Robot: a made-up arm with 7 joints. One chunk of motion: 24 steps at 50 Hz.
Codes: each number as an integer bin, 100 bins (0 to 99) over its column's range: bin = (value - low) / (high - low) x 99, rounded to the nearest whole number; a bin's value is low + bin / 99 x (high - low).
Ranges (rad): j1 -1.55..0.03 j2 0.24..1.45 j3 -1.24..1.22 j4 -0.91..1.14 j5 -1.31..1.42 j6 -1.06..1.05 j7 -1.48..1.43
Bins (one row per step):
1: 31 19 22 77 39 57 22
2: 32 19 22 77 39 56 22
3: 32 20 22 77 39 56 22
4: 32 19 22 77 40 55 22
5: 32 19 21 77 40 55 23
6: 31 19 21 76 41 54 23
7: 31 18 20 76 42 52 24
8: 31 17 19 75 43 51 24
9: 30 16 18 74 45 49 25
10: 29 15 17 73 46 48 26
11: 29 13 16 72 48 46 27
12: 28 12 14 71 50 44 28
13: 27 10 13 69 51 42 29
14: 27 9 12 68 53 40 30
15: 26 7 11 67 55 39 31
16: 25 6 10 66 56 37 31
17: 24 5 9 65 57 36 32
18: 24 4 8 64 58 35 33
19: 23 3 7 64 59 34 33
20: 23 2 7 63 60 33 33
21: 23 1 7 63 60 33 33
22: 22 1 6 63 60 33 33
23: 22 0 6 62 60 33 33
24: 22 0 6 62 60 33 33
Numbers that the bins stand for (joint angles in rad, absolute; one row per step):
1: -1.0553 0.4722 -0.6933 0.6844 -0.2345 0.1548 -0.8333
2: -1.0393 0.4722 -0.6933 0.6844 -0.2345 0.1335 -0.8333
3: -1.0393 0.4844 -0.6933 0.6844 -0.2345 0.1335 -0.8333
4: -1.0393 0.4722 -0.6933 0.6844 -0.2070 0.1122 -0.8333
5: -1.0393 0.4722 -0.7182 0.6844 -0.2070 0.1122 -0.8039
6: -1.0553 0.4722 -0.7182 0.6637 -0.1794 0.0909 -0.8039
7: -1.0553 0.4600 -0.7430 0.6637 -0.1518 0.0483 -0.7745
8: -1.0553 0.4478 -0.7679 0.6430 -0.1242 0.0270 -0.7745
9: -1.0712 0.4356 -0.7927 0.6223 -0.0691 -0.0157 -0.7452
10: -1.0872 0.4233 -0.8176 0.6016 -0.0415 -0.0370 -0.7158
11: -1.0872 0.3989 -0.8424 0.5809 0.0136 -0.0796 -0.6864
12: -1.1031 0.3867 -0.8921 0.5602 0.0688 -0.1222 -0.6570
13: -1.1191 0.3622 -0.9170 0.5188 0.0964 -0.1648 -0.6276
14: -1.1191 0.3500 -0.9418 0.4981 0.1515 -0.2075 -0.5982
15: -1.1351 0.3256 -0.9667 0.4774 0.2067 -0.2288 -0.5688
16: -1.1510 0.3133 -0.9915 0.4567 0.2342 -0.2714 -0.5688
17: -1.1670 0.3011 -1.0164 0.4360 0.2618 -0.2927 -0.5394
18: -1.1670 0.2889 -1.0412 0.4153 0.2894 -0.3140 -0.5100
19: -1.1829 0.2767 -1.0661 0.4153 0.3170 -0.3354 -0.5100
20: -1.1829 0.2644 -1.0661 0.3945 0.3445 -0.3567 -0.5100
21: -1.1829 0.2522 -1.0661 0.3945 0.3445 -0.3567 -0.5100
22: -1.1989 0.2522 -1.0909 0.3945 0.3445 -0.3567 -0.5100
23: -1.1989 0.2400 -1.0909 0.3738 0.3445 -0.3567 -0.5100
24: -1.1989 0.2400 -1.0909 0.3738 0.3445 -0.3567 -0.5100

